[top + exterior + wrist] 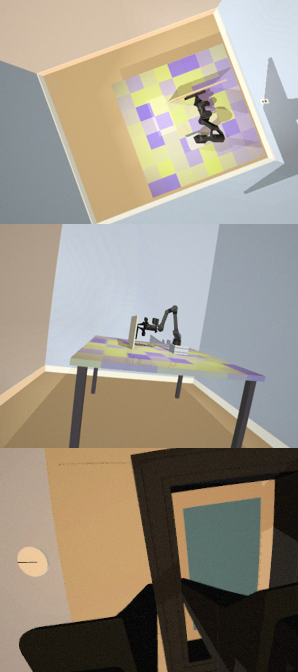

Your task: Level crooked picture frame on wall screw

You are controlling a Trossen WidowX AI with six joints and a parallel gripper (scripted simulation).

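Now: gripper tip 50 mm above the picture frame, 10 mm to the left of it and 10 mm short of it. From my gripper tip the other things lie so: wall panel 60 mm below, 20 mm ahead, 10 mm to the right.
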